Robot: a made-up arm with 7 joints. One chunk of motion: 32 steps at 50 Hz.
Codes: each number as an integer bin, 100 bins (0 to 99) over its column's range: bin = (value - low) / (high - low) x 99, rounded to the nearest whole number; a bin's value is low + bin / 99 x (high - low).
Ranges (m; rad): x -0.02..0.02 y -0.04..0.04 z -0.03..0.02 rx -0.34..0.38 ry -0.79..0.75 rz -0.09..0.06
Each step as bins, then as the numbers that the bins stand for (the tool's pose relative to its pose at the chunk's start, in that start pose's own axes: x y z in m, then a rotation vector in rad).
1 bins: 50 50 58 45 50 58
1 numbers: 0.0002 0.0004 -0.0007 -0.0127 -0.0122 -0.0021
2 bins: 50 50 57 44 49 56
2 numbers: 0.0002 0.0004 -0.0012 -0.0200 -0.0278 -0.0052
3 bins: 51 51 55 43 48 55
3 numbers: 0.0006 0.0012 -0.0022 -0.0273 -0.0433 -0.0067
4 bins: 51 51 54 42 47 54
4 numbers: 0.0006 0.0012 -0.0027 -0.0345 -0.0589 -0.0082
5 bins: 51 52 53 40 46 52
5 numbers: 0.0006 0.0020 -0.0032 -0.0491 -0.0744 -0.0112
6 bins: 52 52 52 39 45 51
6 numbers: 0.0010 0.0020 -0.0037 -0.0564 -0.0900 -0.0127
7 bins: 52 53 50 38 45 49
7 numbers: 0.0010 0.0028 -0.0047 -0.0636 -0.0900 -0.0158
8 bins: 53 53 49 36 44 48
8 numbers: 0.0014 0.0028 -0.0053 -0.0782 -0.1056 -0.0173
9 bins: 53 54 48 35 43 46
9 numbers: 0.0014 0.0036 -0.0058 -0.0855 -0.1211 -0.0203
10 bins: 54 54 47 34 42 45
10 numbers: 0.0018 0.0036 -0.0063 -0.0927 -0.1367 -0.0218
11 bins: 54 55 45 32 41 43
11 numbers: 0.0018 0.0044 -0.0073 -0.1073 -0.1522 -0.0248
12 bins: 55 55 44 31 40 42
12 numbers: 0.0022 0.0044 -0.0078 -0.1145 -0.1678 -0.0264
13 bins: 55 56 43 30 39 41
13 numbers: 0.0022 0.0053 -0.0083 -0.1218 -0.1833 -0.0279
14 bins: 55 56 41 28 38 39
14 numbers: 0.0022 0.0053 -0.0093 -0.1364 -0.1989 -0.0309
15 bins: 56 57 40 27 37 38
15 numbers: 0.0026 0.0061 -0.0098 -0.1436 -0.2144 -0.0324
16 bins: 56 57 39 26 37 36
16 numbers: 0.0026 0.0061 -0.0103 -0.1509 -0.2144 -0.0355
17 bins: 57 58 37 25 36 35
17 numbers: 0.0030 0.0069 -0.0113 -0.1582 -0.2300 -0.0370
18 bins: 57 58 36 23 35 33
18 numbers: 0.0030 0.0069 -0.0118 -0.1727 -0.2456 -0.0400
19 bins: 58 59 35 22 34 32
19 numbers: 0.0034 0.0077 -0.0123 -0.1800 -0.2611 -0.0415
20 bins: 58 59 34 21 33 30
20 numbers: 0.0034 0.0077 -0.0128 -0.1873 -0.2767 -0.0445
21 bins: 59 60 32 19 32 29
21 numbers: 0.0038 0.0085 -0.0138 -0.2018 -0.2922 -0.0461
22 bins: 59 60 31 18 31 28
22 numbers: 0.0038 0.0085 -0.0143 -0.2091 -0.3078 -0.0476
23 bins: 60 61 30 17 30 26
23 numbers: 0.0042 0.0093 -0.0148 -0.2164 -0.3233 -0.0506
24 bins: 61 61 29 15 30 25
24 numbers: 0.0046 0.0093 -0.0154 -0.2309 -0.3233 -0.0521
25 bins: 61 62 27 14 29 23
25 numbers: 0.0046 0.0101 -0.0164 -0.2382 -0.3389 -0.0552
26 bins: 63 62 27 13 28 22
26 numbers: 0.0055 0.0101 -0.0164 -0.2455 -0.3544 -0.0567
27 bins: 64 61 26 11 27 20
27 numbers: 0.0059 0.0093 -0.0169 -0.2600 -0.3700 -0.0597
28 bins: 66 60 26 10 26 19
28 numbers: 0.0067 0.0085 -0.0169 -0.2673 -0.3856 -0.0612
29 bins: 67 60 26 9 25 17
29 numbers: 0.0071 0.0085 -0.0169 -0.2745 -0.4011 -0.0642
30 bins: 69 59 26 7 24 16
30 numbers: 0.0079 0.0077 -0.0169 -0.2891 -0.4167 -0.0658
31 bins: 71 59 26 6 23 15
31 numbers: 0.0087 0.0077 -0.0169 -0.2964 -0.4322 -0.0673
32 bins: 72 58 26 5 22 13
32 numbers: 0.0091 0.0069 -0.0169 -0.3036 -0.4478 -0.0703
